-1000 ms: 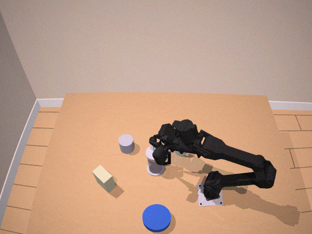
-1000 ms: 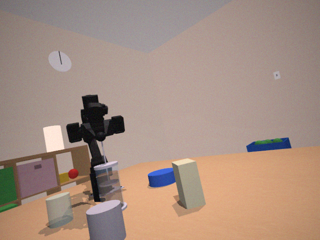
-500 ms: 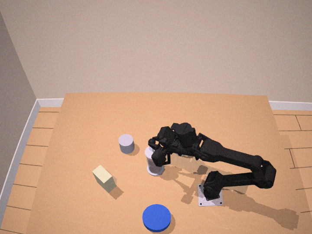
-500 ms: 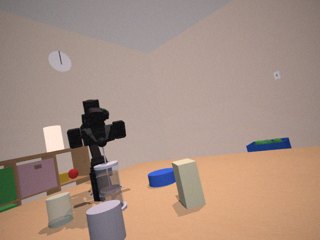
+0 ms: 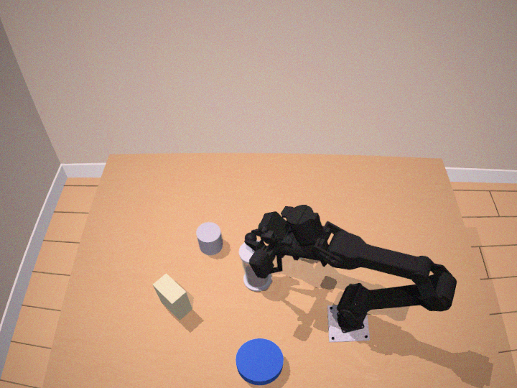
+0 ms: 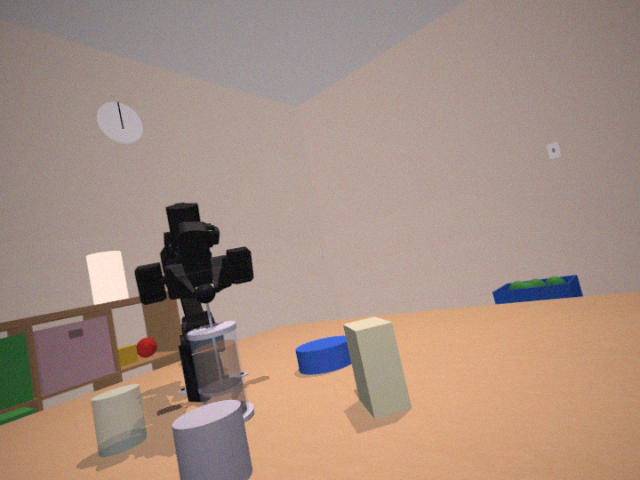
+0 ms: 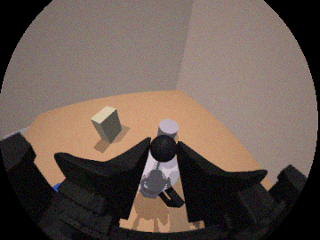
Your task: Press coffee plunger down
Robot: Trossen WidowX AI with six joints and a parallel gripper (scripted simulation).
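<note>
The coffee press lies 30 mm behind my gripper tip, 10 mm to the left of it and 100 mm below it. The rest, counted from my gripper tip: blue disc: 20 mm ahead, 270 mm to the left, 180 mm below; pale green cylinder: 160 mm behind, 60 mm to the right, 160 mm below; lilac-grey cylinder: 100 mm ahead, 130 mm to the right, 160 mm below.
</note>
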